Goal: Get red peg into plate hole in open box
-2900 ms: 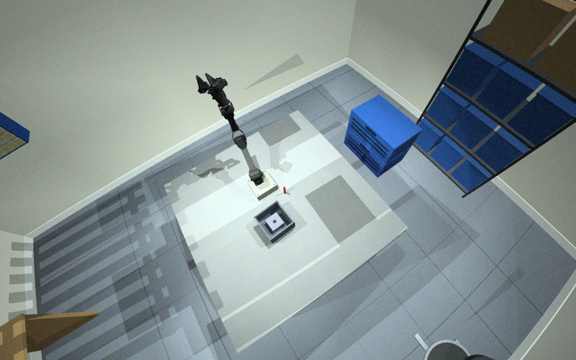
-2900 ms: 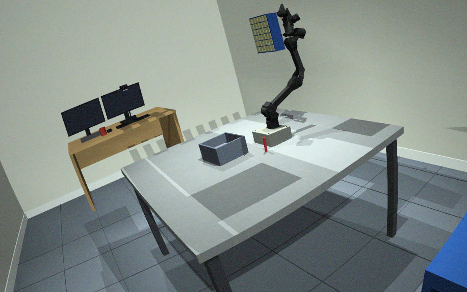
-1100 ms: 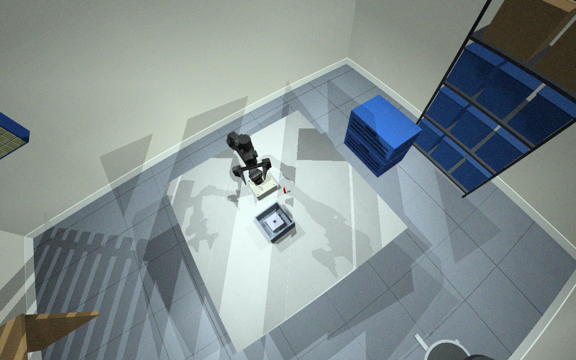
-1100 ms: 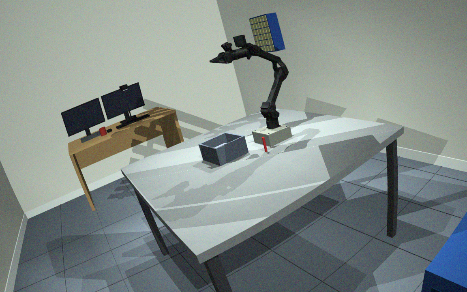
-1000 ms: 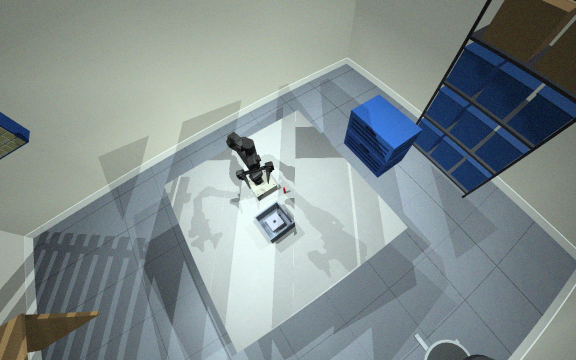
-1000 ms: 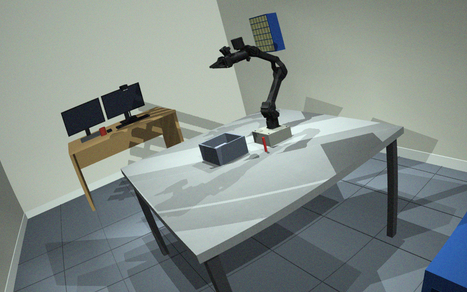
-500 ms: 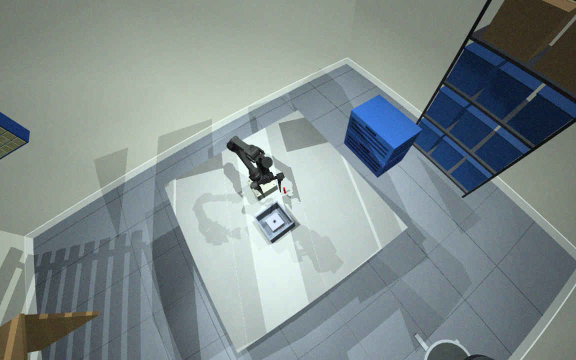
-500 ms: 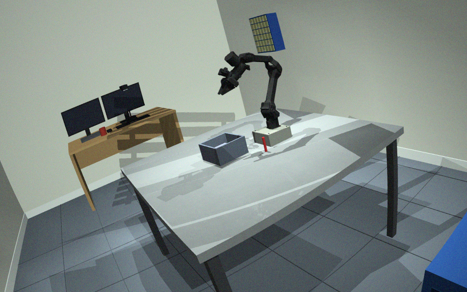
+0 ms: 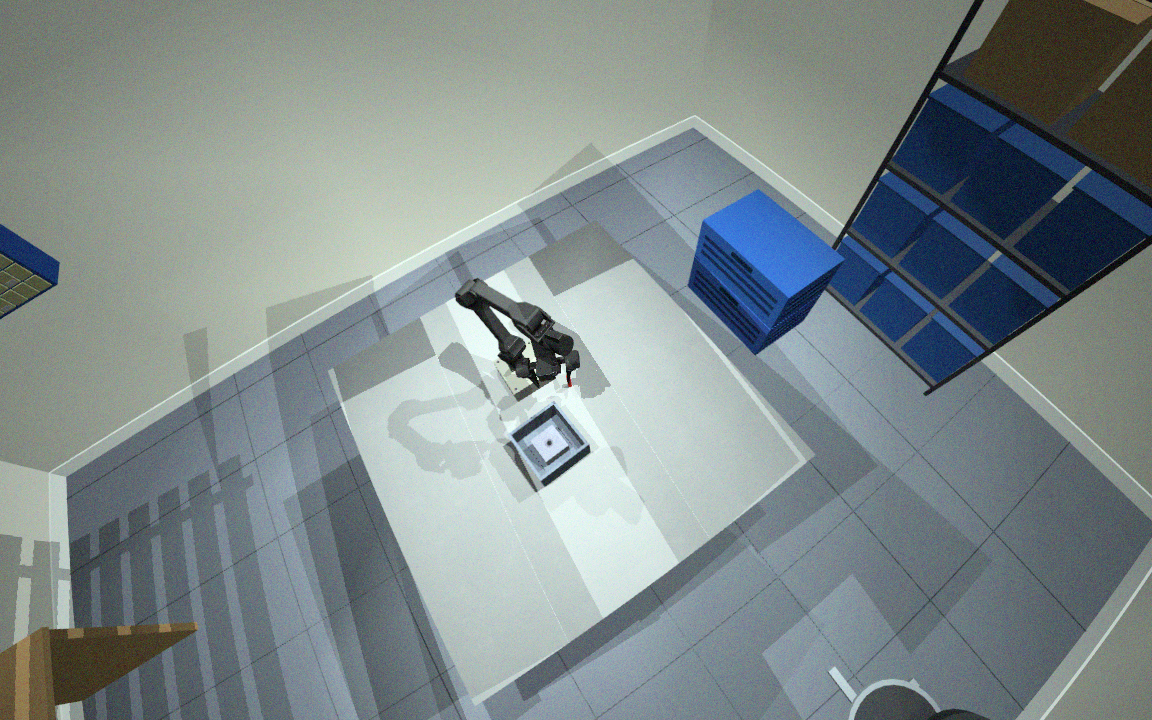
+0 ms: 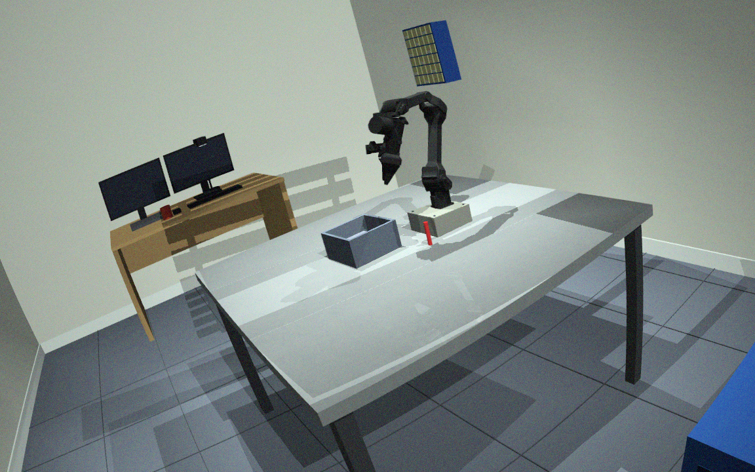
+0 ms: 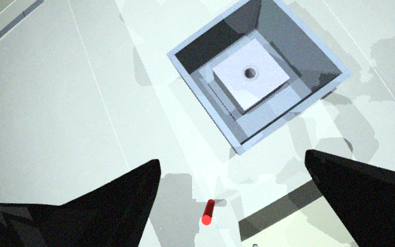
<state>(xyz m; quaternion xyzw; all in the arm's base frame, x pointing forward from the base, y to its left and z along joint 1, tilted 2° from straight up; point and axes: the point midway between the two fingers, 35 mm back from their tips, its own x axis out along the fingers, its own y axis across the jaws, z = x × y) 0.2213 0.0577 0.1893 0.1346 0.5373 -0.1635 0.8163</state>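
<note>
Now: the red peg 7 cm behind my gripper tip, 7 cm to the left of it and 19 cm below it. Also, from my gripper tip: pale plate: 10 cm ahead, 9 cm to the right, 19 cm below; then grey box: 10 cm ahead, 9 cm to the right, 21 cm below.
</note>
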